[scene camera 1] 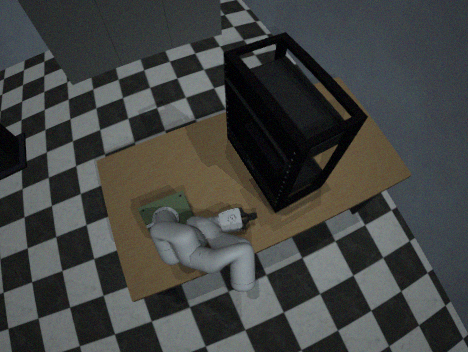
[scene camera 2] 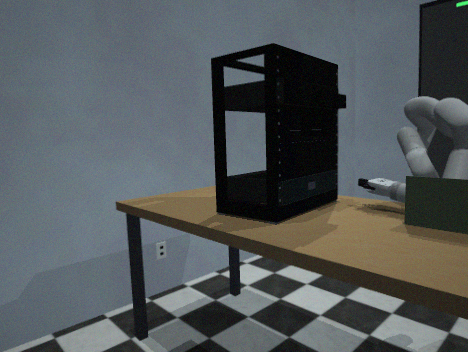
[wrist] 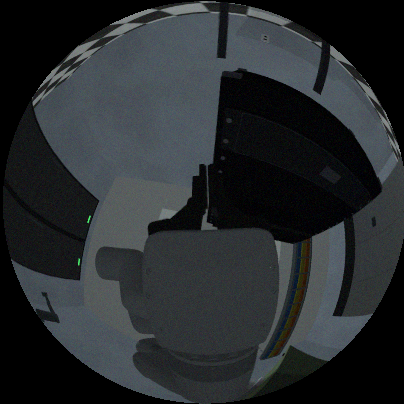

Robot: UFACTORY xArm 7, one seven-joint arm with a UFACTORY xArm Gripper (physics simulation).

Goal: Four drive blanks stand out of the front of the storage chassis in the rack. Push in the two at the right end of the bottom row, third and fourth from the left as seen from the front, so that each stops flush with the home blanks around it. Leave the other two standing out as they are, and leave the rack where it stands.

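Frame: origin at the arm's base, x right, y up, z back, level; centimetres.
Seen in the pictures: gripper, between the fingertips: [scene camera 1: 256, 215] [scene camera 2: 359, 181] [wrist: 206, 172]; arm's base, origin of its link: [scene camera 1: 165, 218] [scene camera 2: 452, 198].
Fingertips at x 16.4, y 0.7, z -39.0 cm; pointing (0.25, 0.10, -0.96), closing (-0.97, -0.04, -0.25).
Pixels of each thing's top centre, then the offset from my fingertips to it. "spot": a spot on its surface instead. Level surfaces: height alone.
- dark block, a spot on its surface: [scene camera 2: 342, 101] spot: dx -6.1, dy +34.7, dz -5.1 cm
- grey-blue panel, centre of its top: [wrist: 319, 183] [scene camera 2: 310, 174] [scene camera 1: 252, 159] dx -24.4, dy +5.1, dz -9.5 cm
- wooden table, height of its surface: dy -9.8 cm
The black rack [scene camera 1: 287, 187] [scene camera 2: 271, 150] [wrist: 280, 100] stands upright on the table. A dark block [scene camera 2: 342, 101] stands out past the far edge of its front, high up. The front is too dark to tell the four drive blanks apart or how far each stands out. A grey-blue panel [scene camera 2: 295, 191] [wrist: 280, 137] with a small pale label crosses the rack's front low down. My gripper [scene camera 1: 254, 216] [scene camera 2: 362, 183] [wrist: 206, 172] is shut and empty. It is held above the table, apart from the rack in both scene views, at about the height of that panel in scene camera 2.
The wooden table [scene camera 1: 165, 160] [scene camera 2: 350, 245] carries the rack and a green block [scene camera 1: 182, 201] [scene camera 2: 435, 205] by the arm's base. A dark cabinet [wrist: 45, 215] with green lights stands at the left of the wrist view. A coloured strip [wrist: 300, 285] shows at its lower right.
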